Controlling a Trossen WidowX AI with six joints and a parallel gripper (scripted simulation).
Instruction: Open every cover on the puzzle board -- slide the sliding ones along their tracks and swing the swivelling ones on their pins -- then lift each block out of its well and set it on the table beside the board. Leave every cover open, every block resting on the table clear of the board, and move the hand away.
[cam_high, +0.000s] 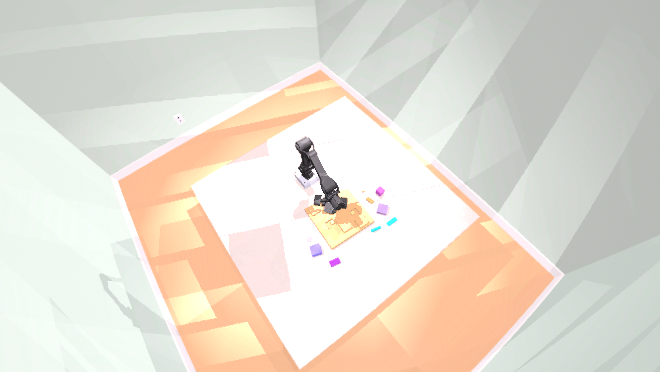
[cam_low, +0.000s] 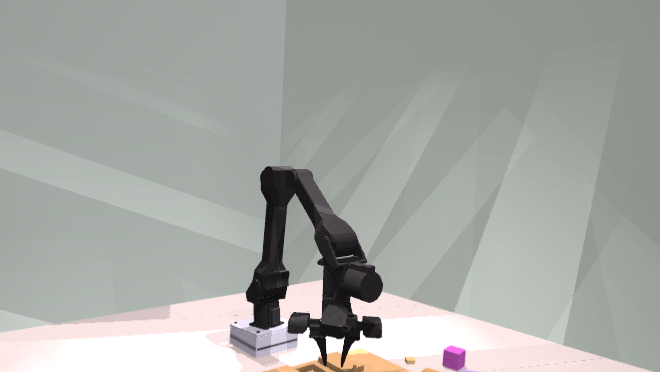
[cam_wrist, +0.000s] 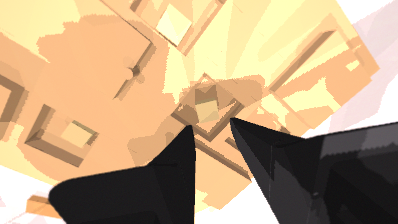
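Right now the puzzle board is 50 mm ahead of my gripper tip and 30 mm below it. From my gripper tip the other things lie so: blue-violet block (110 mm ahead, 230 mm to the right, 40 mm below); lilac block (210 mm ahead, 220 mm to the left, 40 mm below); small orange piece (110 mm ahead, 220 mm to the left, 50 mm below).
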